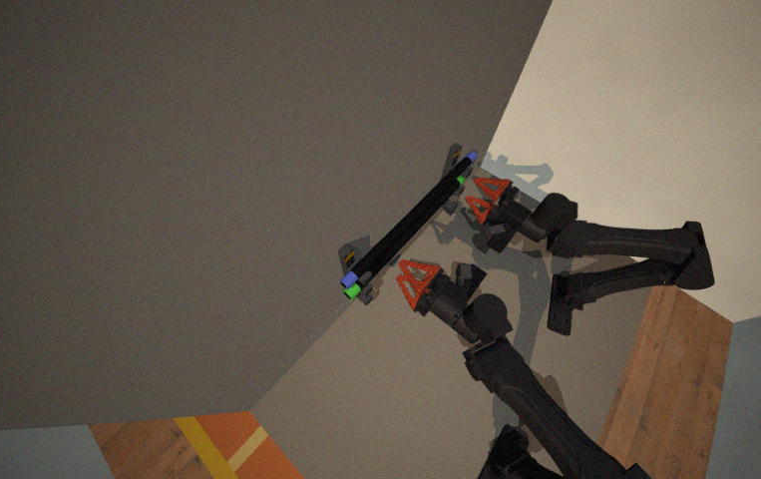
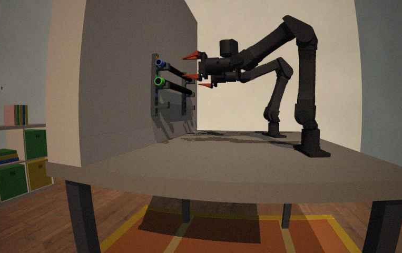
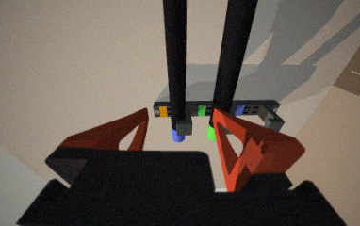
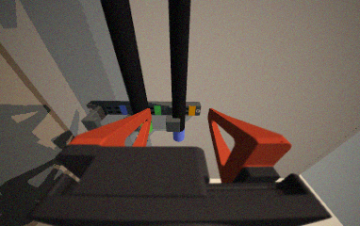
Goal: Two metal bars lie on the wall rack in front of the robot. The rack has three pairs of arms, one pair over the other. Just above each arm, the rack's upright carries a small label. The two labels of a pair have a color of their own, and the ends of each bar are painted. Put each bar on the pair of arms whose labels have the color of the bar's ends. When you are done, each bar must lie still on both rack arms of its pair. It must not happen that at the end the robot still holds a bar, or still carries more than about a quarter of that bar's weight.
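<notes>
The blue-ended bar lies 9 cm ahead of my right hand and 13 cm to the left of it. From my right hand the other things lie so: green-ended bar 9 cm ahead, 14 cm to the left, 7 cm below; then grey wall panel 19 cm ahead, 14 cm to the left, 11 cm above.
Right now the blue-ended bar is 5 cm ahead of my left hand and 16 cm to the right of it. From my left hand the other things lie so: green-ended bar 5 cm ahead, 15 cm to the right, 7 cm below; grey wall panel 16 cm ahead, 15 cm to the right, 11 cm above.
</notes>
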